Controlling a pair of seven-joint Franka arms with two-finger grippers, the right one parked.
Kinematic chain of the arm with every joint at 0, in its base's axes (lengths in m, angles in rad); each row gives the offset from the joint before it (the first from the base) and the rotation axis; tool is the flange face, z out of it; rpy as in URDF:
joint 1: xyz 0 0 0.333 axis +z
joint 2: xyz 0 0 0 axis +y
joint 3: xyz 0 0 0.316 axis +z
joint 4: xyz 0.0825 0 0 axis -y
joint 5: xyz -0.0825 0 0.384 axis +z
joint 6: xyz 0 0 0 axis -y
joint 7: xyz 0.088 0 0 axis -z
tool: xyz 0 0 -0.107 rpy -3.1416 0 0
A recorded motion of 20 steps. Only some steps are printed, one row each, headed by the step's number.
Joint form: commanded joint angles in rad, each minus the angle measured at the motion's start. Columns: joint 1, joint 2, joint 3, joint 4, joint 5, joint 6, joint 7.
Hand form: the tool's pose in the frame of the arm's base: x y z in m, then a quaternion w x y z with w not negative. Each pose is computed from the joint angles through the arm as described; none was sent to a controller.
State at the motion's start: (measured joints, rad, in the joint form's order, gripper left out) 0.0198 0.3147 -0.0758 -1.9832 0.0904 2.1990 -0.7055
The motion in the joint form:
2: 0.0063 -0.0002 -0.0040 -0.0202 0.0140 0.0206 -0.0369
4: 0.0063 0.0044 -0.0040 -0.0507 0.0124 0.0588 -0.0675
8: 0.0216 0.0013 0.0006 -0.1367 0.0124 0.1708 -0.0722
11: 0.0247 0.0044 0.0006 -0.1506 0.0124 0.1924 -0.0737
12: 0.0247 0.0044 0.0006 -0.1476 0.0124 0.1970 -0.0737
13: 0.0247 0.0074 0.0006 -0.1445 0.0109 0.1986 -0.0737
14: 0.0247 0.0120 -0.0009 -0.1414 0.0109 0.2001 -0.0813
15: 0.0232 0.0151 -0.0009 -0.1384 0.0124 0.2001 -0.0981
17: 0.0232 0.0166 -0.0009 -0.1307 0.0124 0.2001 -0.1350
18: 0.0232 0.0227 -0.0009 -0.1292 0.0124 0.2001 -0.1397
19: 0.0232 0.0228 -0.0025 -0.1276 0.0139 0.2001 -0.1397
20: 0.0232 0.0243 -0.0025 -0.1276 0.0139 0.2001 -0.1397
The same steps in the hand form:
2: 0.5906 -0.0271 0.2931 0.04413 -0.95021 -0.30661 0.03376
4: 0.5849 -0.0276 0.2808 0.04216 -0.94580 -0.32036 0.03246
8: 0.5690 -0.0177 0.2569 0.03374 -0.94354 -0.32891 0.02053
11: 0.5663 -0.0163 0.2514 0.03203 -0.94306 -0.33054 0.01876
12: 0.5679 -0.0164 0.2530 0.03051 -0.94315 -0.33060 0.01529
13: 0.5689 -0.0164 0.2526 0.02960 -0.94299 -0.33116 0.01476
14: 0.5698 -0.0173 0.2514 0.02923 -0.94198 -0.33407 0.01477
15: 0.5706 -0.0182 0.2508 0.02972 -0.93957 -0.34077 0.01438
17: 0.5732 -0.0182 0.2529 0.02873 -0.93313 -0.35822 0.01099
18: 0.5732 -0.0182 0.2500 0.02945 -0.93226 -0.36036 0.01312
19: 0.5738 -0.0191 0.2506 0.02935 -0.93273 -0.35916 0.01228
20: 0.5736 -0.0191 0.2498 0.02959 -0.93272 -0.35914 0.01299

